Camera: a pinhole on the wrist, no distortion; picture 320 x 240 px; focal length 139.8 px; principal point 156.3 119.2 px. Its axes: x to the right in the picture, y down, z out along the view. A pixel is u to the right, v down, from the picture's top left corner.
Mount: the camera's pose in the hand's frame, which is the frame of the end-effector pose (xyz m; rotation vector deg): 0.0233 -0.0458 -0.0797 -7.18 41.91 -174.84
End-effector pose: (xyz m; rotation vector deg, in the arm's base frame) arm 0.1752 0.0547 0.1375 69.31 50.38 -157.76
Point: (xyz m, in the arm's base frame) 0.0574 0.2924 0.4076
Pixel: 200 209
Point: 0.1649 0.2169 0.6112
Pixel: 285 188
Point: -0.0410 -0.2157 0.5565
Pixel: 229 40
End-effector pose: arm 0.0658 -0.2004 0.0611 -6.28 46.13 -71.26
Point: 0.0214 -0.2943 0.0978
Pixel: 125 102
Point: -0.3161 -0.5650 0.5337
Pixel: 158 219
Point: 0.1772 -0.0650 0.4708
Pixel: 306 53
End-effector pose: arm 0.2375 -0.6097 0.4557 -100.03 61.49 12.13
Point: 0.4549 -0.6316 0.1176
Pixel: outside the picture
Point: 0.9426 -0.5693 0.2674
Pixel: 51 146
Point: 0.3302 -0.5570 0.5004
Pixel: 192 110
